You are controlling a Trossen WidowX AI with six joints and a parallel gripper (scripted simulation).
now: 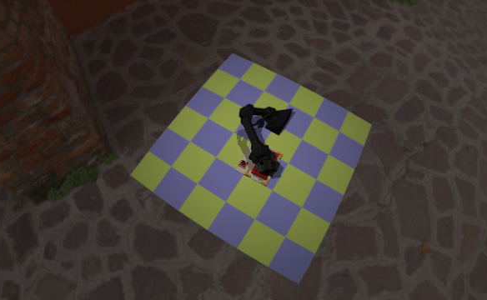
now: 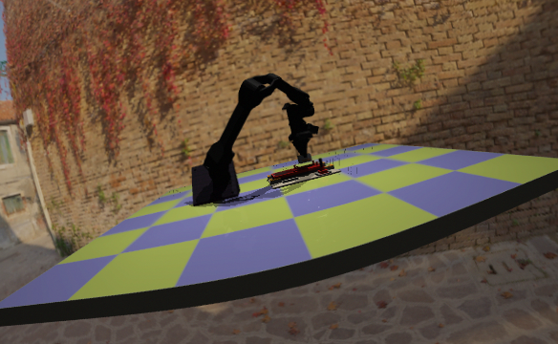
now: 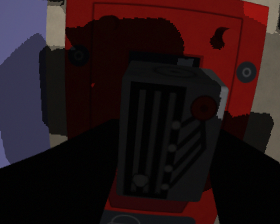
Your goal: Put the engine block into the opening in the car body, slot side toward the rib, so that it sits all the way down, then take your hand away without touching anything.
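My gripper tip is 10 mm above the grey ribbed engine block. Round my gripper tip: beige base plate: 30 mm behind, 20 mm to the right, 50 mm below.
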